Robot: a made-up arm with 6 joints. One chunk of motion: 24 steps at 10 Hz.
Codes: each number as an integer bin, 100 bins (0 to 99) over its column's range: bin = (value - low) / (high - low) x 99, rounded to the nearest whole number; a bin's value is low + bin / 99 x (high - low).
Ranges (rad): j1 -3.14..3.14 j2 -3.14..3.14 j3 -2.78..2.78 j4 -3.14..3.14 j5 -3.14..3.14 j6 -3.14..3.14
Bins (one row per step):
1: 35 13 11 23 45 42
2: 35 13 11 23 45 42
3: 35 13 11 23 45 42
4: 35 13 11 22 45 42
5: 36 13 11 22 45 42
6: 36 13 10 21 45 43
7: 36 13 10 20 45 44
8: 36 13 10 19 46 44
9: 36 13 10 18 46 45
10: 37 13 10 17 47 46
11: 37 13 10 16 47 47
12: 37 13 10 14 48 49
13: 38 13 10 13 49 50
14: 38 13 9 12 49 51
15: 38 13 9 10 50 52
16: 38 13 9 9 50 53
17: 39 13 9 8 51 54
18: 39 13 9 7 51 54
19: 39 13 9 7 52 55
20: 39 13 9 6 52 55
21: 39 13 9 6 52 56
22: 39 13 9 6 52 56
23: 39 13 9 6 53 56
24: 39 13 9 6 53 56
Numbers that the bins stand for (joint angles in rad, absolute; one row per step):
1: -0.9198 -2.3154 -2.1622 -1.6810 -0.2855 -0.4758
2: -0.9198 -2.3154 -2.1622 -1.6810 -0.2855 -0.4758
3: -0.9198 -2.3154 -2.1622 -1.6810 -0.2855 -0.4758
4: -0.9198 -2.3154 -2.1622 -1.7444 -0.2855 -0.4758
5: -0.8564 -2.3154 -2.1622 -1.7444 -0.2855 -0.4758
6: -0.8564 -2.3154 -2.2184 -1.8079 -0.2855 -0.4123
7: -0.8564 -2.3154 -2.2184 -1.8713 -0.2855 -0.3489
8: -0.8564 -2.3154 -2.2184 -1.9347 -0.2220 -0.3489
9: -0.8564 -2.3154 -2.2184 -1.9982 -0.2220 -0.2855
10: -0.7929 -2.3154 -2.2184 -2.0616 -0.1586 -0.2220
11: -0.7929 -2.3154 -2.2184 -2.1251 -0.1586 -0.1586
12: -0.7929 -2.3154 -2.2184 -2.2519 -0.0952 -0.0317
13: -0.7295 -2.3154 -2.2184 -2.3154 -0.0317 0.0317
14: -0.7295 -2.3154 -2.2745 -2.3788 -0.0317 0.0952
15: -0.7295 -2.3154 -2.2745 -2.5057 0.0317 0.1586
16: -0.7295 -2.3154 -2.2745 -2.5691 0.0317 0.2220
17: -0.6661 -2.3154 -2.2745 -2.6325 0.0952 0.2855
18: -0.6661 -2.3154 -2.2745 -2.6960 0.0952 0.2855
19: -0.6661 -2.3154 -2.2745 -2.6960 0.1586 0.3489
20: -0.6661 -2.3154 -2.2745 -2.7594 0.1586 0.3489
21: -0.6661 -2.3154 -2.2745 -2.7594 0.1586 0.4123
22: -0.6661 -2.3154 -2.2745 -2.7594 0.1586 0.4123
23: -0.6661 -2.3154 -2.2745 -2.7594 0.2220 0.4123
24: -0.6661 -2.3154 -2.2745 -2.7594 0.2220 0.4123

